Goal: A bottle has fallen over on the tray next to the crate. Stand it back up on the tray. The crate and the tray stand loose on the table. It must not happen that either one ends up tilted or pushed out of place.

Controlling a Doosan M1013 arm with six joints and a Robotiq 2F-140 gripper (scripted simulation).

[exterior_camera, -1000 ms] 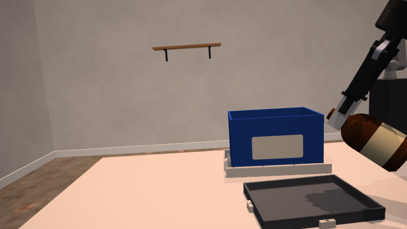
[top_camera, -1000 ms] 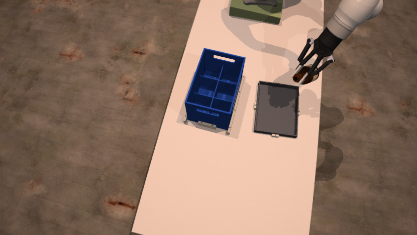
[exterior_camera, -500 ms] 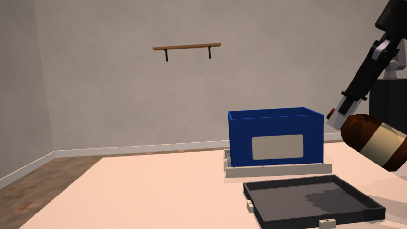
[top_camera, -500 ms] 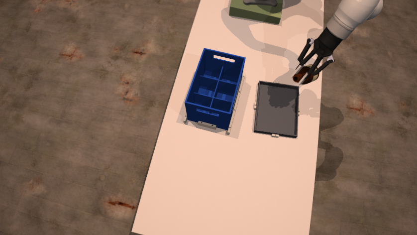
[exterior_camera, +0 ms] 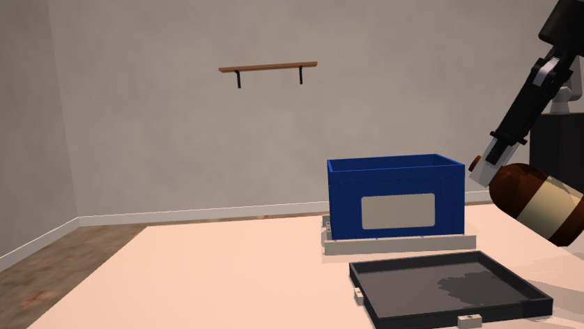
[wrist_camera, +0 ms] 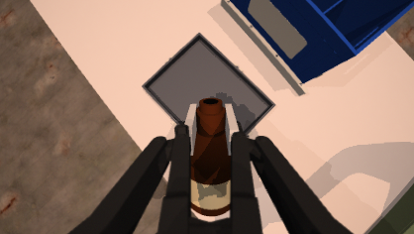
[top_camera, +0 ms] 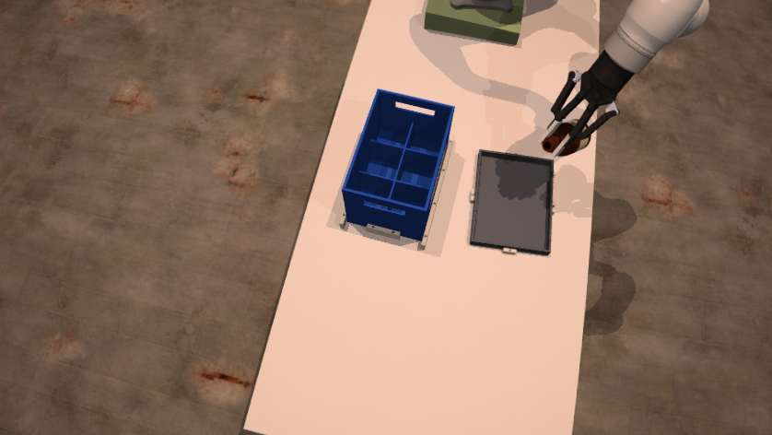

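The brown bottle lies 20 mm behind my hand, 30 mm to the left of it and 40 mm below it. From my hand the other things lie so: blue crate: 340 mm to the right, 140 mm below; dark grey tray: 50 mm ahead, 60 mm to the right, 210 mm below.
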